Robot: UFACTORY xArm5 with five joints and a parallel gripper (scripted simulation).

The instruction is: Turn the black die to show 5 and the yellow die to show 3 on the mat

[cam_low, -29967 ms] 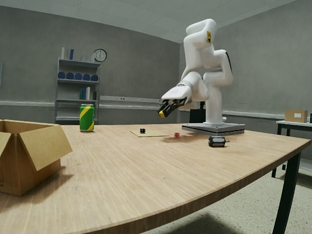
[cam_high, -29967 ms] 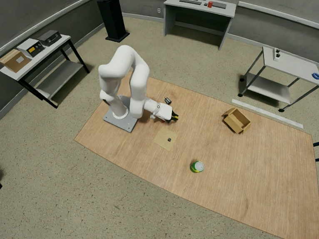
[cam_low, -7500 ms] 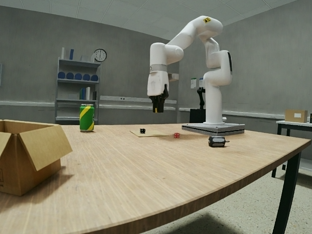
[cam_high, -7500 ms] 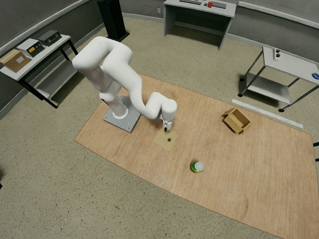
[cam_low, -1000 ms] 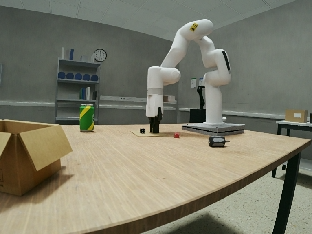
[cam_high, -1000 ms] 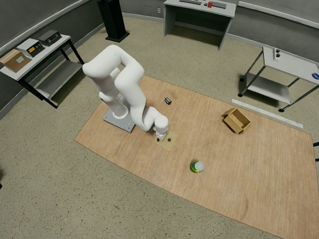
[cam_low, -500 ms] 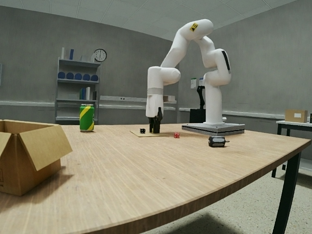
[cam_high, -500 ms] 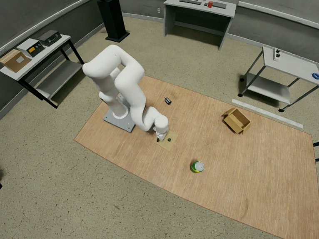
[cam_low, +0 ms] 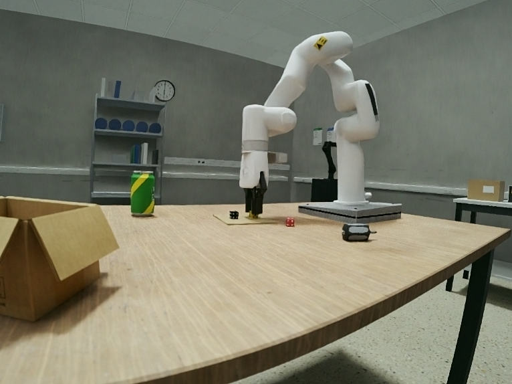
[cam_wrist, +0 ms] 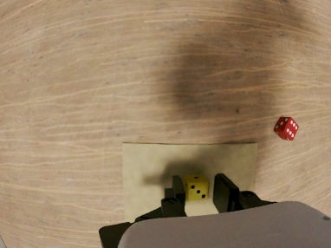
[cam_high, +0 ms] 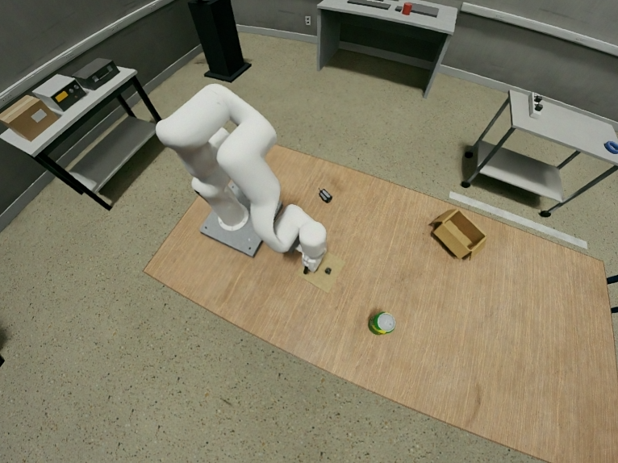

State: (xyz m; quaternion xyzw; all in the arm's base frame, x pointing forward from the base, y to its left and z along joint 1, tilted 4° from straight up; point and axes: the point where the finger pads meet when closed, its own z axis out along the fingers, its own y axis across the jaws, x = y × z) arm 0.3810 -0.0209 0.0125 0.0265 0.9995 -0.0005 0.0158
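My hand is 2 cm above the yellow die. From my hand the other things lie so: black die (6 cm ahead, 2 cm below); tan mat (4 cm below, 3 cm ahead); red die (11 cm to the left, 5 cm behind, 3 cm below).
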